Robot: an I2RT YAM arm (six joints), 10 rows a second.
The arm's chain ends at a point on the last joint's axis. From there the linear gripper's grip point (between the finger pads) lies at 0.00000 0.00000 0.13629 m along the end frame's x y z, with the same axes.
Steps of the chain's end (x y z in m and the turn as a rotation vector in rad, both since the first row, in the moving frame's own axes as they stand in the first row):
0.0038 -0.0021 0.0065 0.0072 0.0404 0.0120
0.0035 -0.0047 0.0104 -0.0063 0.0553 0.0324
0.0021 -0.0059 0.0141 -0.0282 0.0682 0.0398
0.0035 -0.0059 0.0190 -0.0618 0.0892 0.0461
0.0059 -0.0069 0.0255 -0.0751 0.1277 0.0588
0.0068 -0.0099 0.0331 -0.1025 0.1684 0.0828
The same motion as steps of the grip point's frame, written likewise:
0.0093 -0.0030 0.0064 0.0072 0.0404 0.0120
0.0110 -0.0037 0.0102 -0.0063 0.0553 0.0324
0.0113 -0.0019 0.0137 -0.0282 0.0682 0.0398
0.0154 0.0028 0.0182 -0.0618 0.0892 0.0461
0.0229 0.0038 0.0240 -0.0751 0.1277 0.0588
0.0290 0.0049 0.0305 -0.1025 0.1684 0.0828

